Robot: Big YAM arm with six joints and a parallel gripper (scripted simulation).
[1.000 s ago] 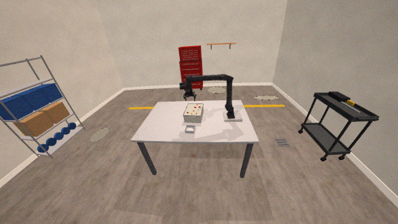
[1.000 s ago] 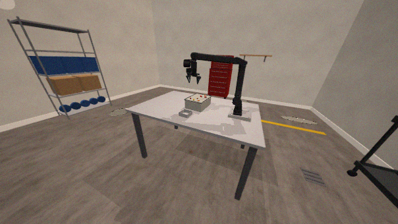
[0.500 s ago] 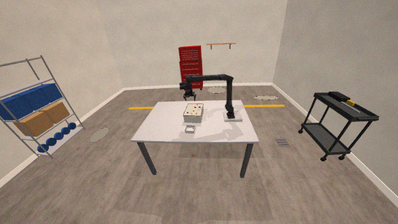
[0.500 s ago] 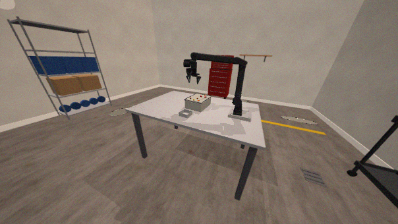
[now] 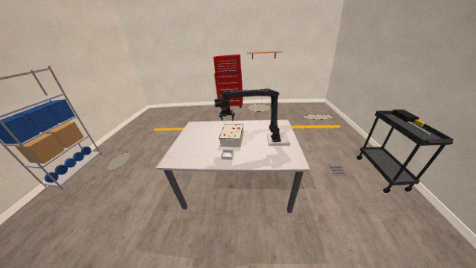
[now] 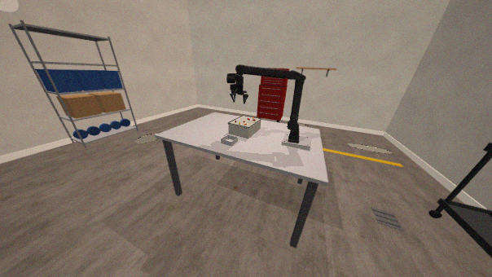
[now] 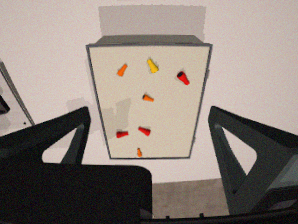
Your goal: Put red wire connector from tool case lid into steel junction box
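The red wire connector lies 190 mm below my hand, 60 mm to the right of it and 60 mm ahead of it. From my hand the other things lie so: tool case (230 mm below, 140 mm to the right, 20 mm behind); yellow connector (190 mm below, 30 mm to the right).
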